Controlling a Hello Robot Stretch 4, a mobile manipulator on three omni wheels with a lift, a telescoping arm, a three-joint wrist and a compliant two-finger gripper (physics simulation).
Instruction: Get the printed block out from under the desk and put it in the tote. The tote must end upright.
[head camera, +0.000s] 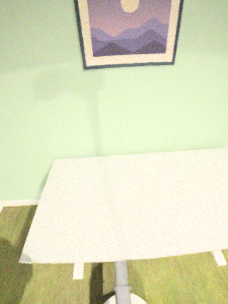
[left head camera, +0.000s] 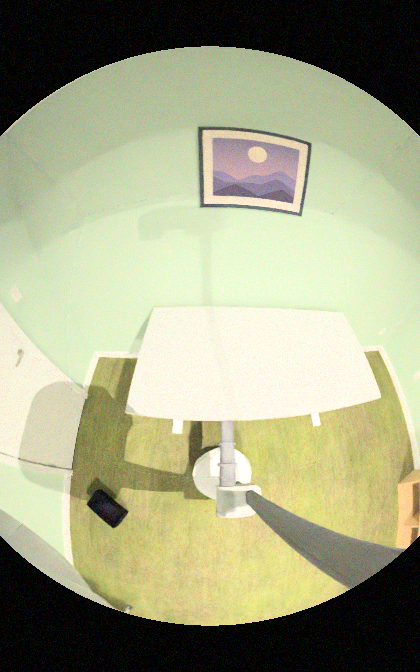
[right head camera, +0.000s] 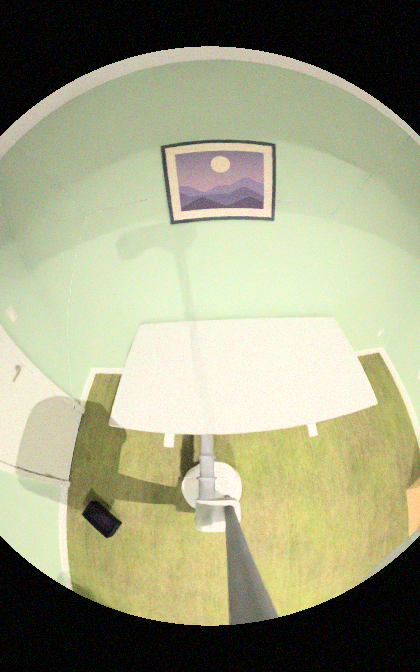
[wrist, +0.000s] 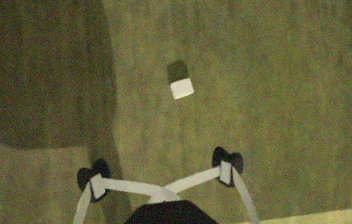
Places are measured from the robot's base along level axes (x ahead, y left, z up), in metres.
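Pixels of known places: gripper, fingertip midpoint: (wrist: 161, 166).
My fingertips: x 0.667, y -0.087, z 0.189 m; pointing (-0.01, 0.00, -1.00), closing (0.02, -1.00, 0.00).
Observation:
For each thing: its middle in the pictures, then the offset to it from my fingertips. Level surfaces: height alone.
- small pale block, body centre: (wrist: 181, 88) dy -0.050, dx +0.108, dz -0.202 m
- white desk, its level: dz +0.503 m
- black box, body centre: (right head camera: 100, 518) dy +1.005, dx -1.140, dz -0.166 m
A small pale block (wrist: 182, 88) lies on the floor in the wrist view, above centre, with a dark shadow just behind it. My gripper (wrist: 161, 166) is open, its fingers wide apart with nothing between them. The block is beyond the fingertips and roughly centred between them sideways. The white desk (head camera: 150, 210) (left head camera: 275, 365) (right head camera: 265, 370) hides the gripper and the block in the head views. A black box (left head camera: 107, 508) (right head camera: 102, 519), apparently the tote, is on the floor at the left; whether it is upright is hard to tell.
My arm (head camera: 121, 275) (left head camera: 227, 455) (right head camera: 207, 470) runs in under the desk's front edge, between two white desk feet (left head camera: 177, 426) (left head camera: 315, 419). A wall is behind the desk. A wooden shelf unit (left head camera: 405, 510) is at the far right, a door (left head camera: 30, 395) at the left.

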